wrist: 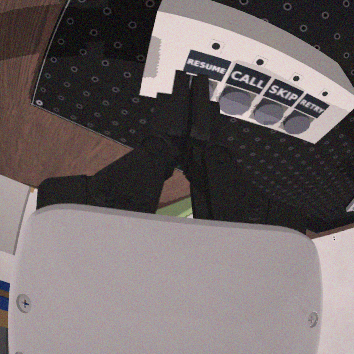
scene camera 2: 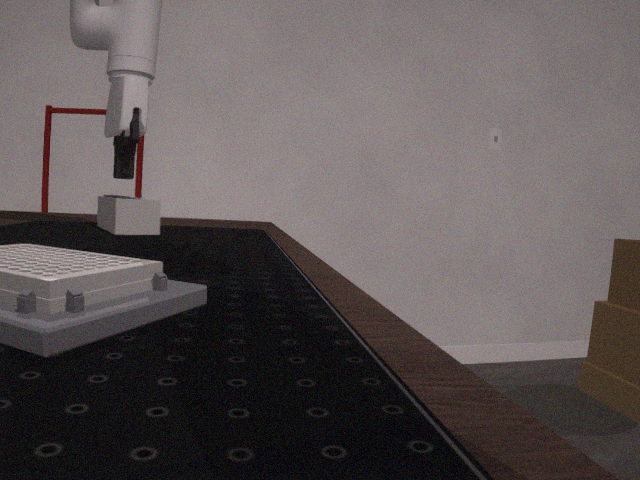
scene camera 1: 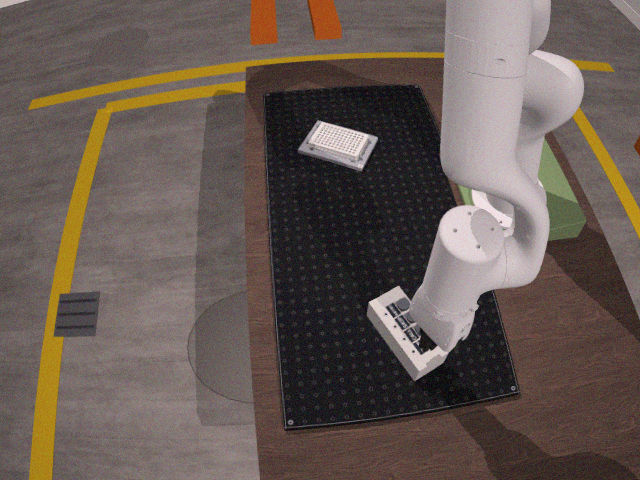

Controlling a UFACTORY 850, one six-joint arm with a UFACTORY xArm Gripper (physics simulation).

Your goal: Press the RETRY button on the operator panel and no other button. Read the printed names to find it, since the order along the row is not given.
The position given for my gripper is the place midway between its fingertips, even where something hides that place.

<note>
I see my gripper (scene camera 2: 123, 178), a white well plate (scene camera 1: 339, 141), a white operator panel (scene camera 1: 400, 335) and a grey holder (scene camera 1: 303, 149).
My gripper is seen too in the wrist view (wrist: 186, 92) and in scene camera 1 (scene camera 1: 427, 345). The white operator panel shows as well in the wrist view (wrist: 243, 51) and in scene camera 2 (scene camera 2: 136, 216). The wrist view misses the white well plate: it is out of frame.
</note>
